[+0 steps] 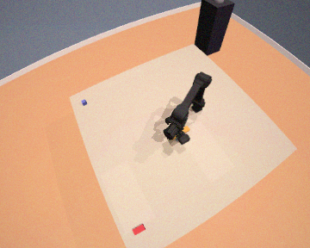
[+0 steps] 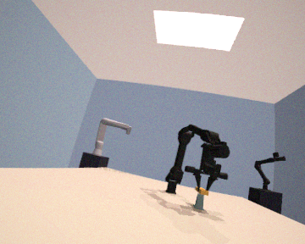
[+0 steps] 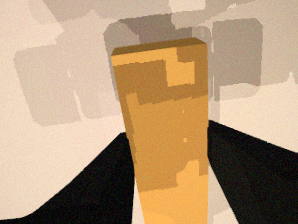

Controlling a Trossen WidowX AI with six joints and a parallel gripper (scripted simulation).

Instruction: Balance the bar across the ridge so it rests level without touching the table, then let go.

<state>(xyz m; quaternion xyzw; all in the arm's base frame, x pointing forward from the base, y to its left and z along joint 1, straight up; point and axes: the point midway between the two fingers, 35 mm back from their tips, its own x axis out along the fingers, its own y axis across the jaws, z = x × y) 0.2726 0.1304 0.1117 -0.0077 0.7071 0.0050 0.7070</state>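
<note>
Now: the orange bar 3 cm behind my gripper tip. The rest, counted from my gripper tip: red block: 47 cm ahead, 37 cm to the left, 7 cm below; then blue cube: 47 cm ahead, 63 cm to the right, 6 cm below.
</note>
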